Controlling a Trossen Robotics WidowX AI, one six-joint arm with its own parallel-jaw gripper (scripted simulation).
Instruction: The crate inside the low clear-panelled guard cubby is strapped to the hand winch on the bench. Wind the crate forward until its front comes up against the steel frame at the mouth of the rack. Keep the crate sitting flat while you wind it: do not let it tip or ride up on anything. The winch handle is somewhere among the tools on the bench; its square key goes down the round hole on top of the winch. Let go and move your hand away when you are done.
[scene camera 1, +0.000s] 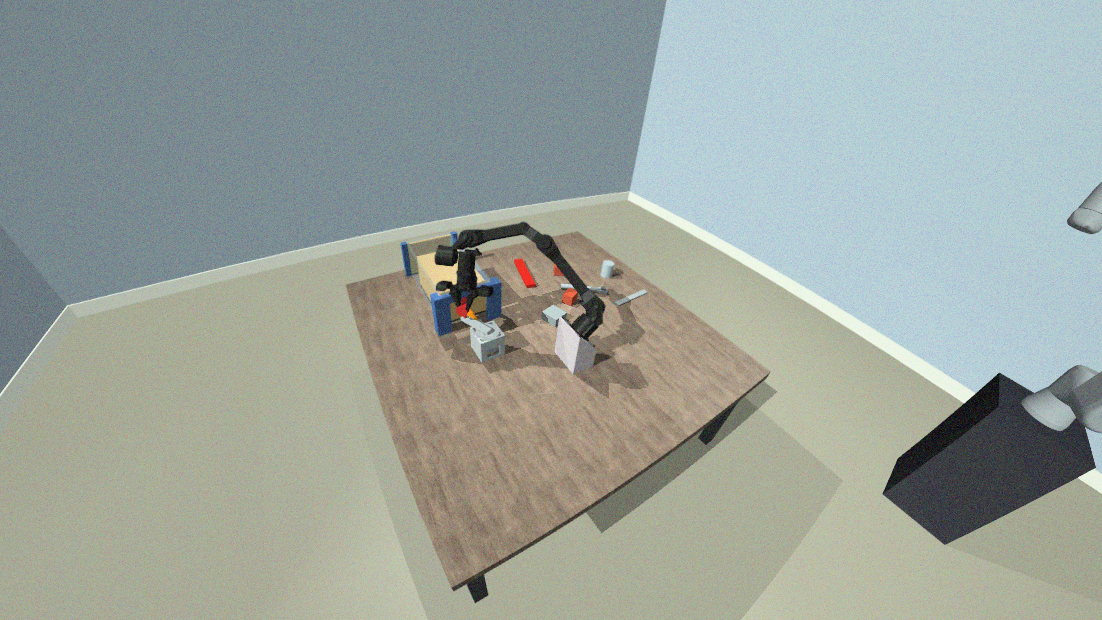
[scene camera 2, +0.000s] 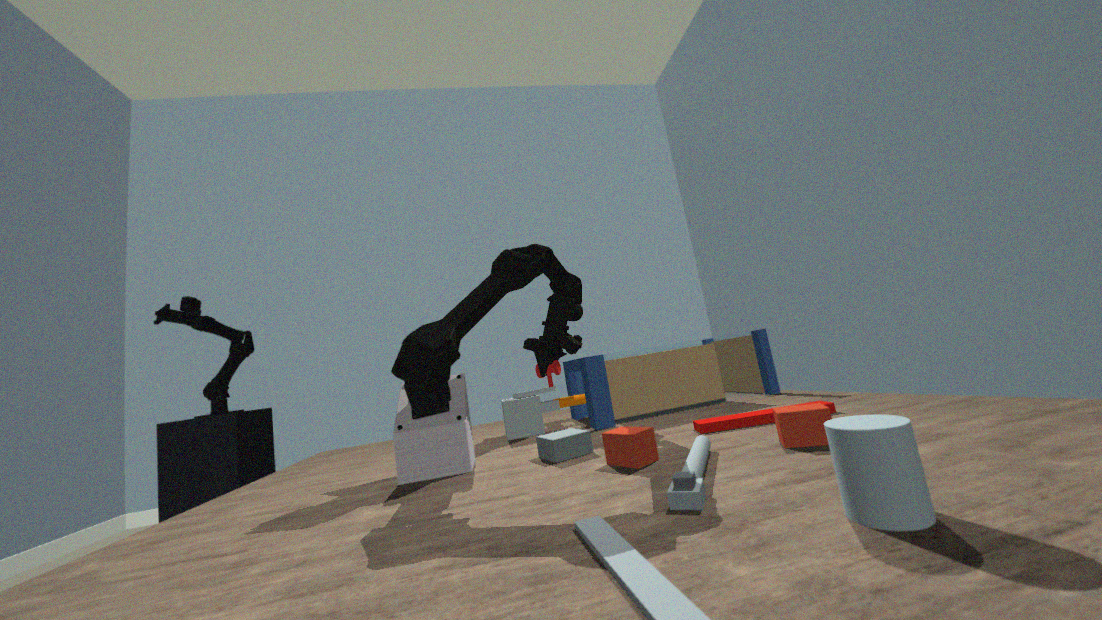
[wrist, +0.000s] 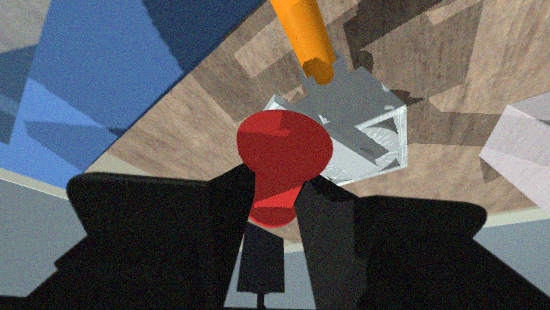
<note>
In view: my gripper (scene camera 2: 544, 376), a red knob (wrist: 284, 148), a grey block (scene camera 2: 566, 444) and a red bar (scene camera 2: 761, 417).
My gripper is seen too in scene camera 1 (scene camera 1: 463, 313) and in the wrist view (wrist: 275, 165). The wrist view does not show the grey block: it is out of frame. The wrist view misses the red bar: it is out of frame.
</note>
